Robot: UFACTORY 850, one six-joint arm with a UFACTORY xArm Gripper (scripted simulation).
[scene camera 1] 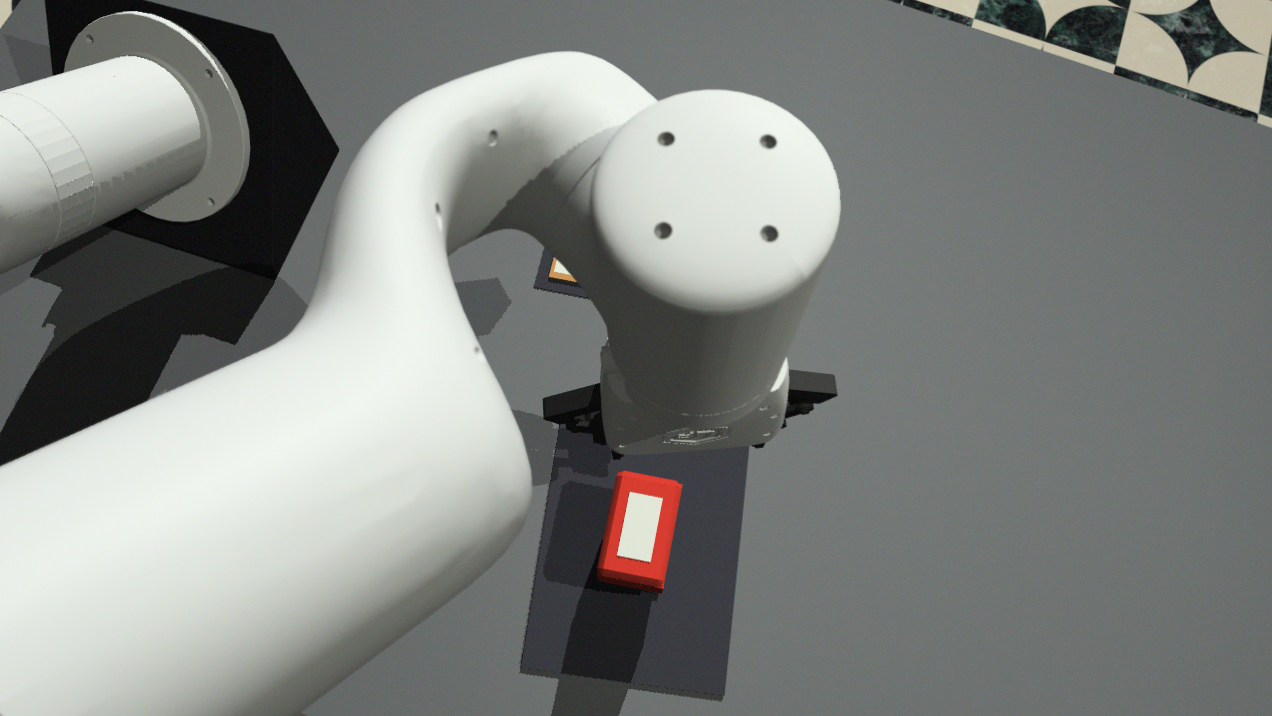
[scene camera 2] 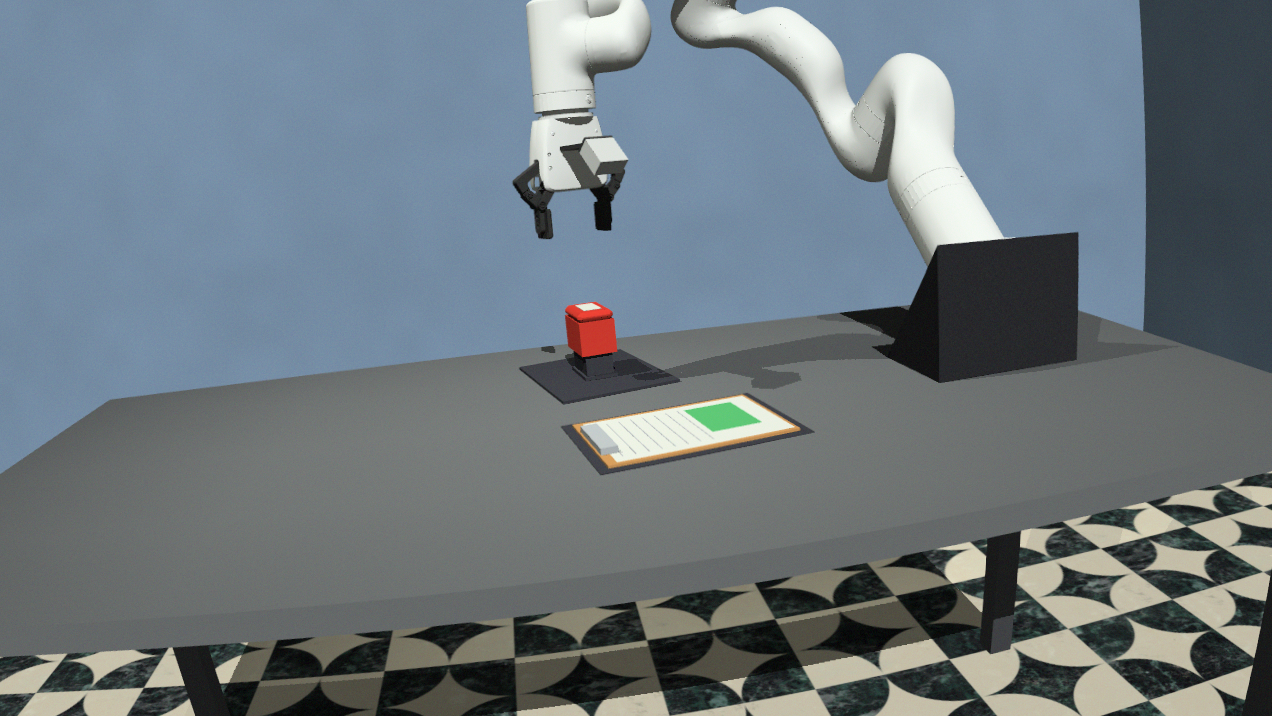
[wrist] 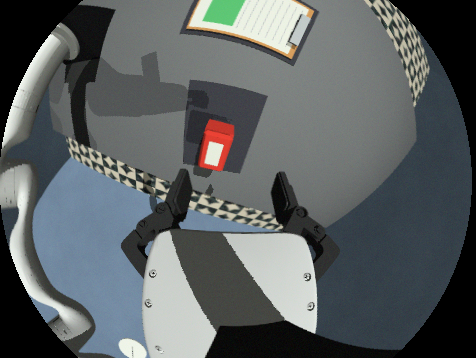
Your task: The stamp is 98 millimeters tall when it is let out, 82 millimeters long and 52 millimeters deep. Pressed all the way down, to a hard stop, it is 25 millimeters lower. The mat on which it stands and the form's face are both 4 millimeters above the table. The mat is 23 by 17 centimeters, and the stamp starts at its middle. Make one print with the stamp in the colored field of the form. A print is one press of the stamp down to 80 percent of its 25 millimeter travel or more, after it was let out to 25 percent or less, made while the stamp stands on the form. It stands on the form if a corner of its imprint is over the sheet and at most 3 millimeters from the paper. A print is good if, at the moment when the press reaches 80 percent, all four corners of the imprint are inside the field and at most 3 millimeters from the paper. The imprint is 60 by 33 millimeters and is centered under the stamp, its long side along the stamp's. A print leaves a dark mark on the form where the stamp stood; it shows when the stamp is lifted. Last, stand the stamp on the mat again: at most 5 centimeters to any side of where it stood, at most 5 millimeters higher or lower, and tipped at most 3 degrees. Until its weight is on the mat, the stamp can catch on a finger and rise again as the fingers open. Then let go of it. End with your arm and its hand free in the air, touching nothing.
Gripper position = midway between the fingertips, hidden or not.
In view: the gripper (scene camera 1: 685, 431), a red stamp (wrist: 218, 136), a form (scene camera 2: 615, 444) and a dark mat (scene camera 1: 578, 625).
The gripper shows as well in scene camera 2 (scene camera 2: 575, 234) and in the wrist view (wrist: 232, 180). The form shows as well in scene camera 1 (scene camera 1: 551, 275). The dark mat shows as well in scene camera 2 (scene camera 2: 556, 377) and in the wrist view (wrist: 205, 99).
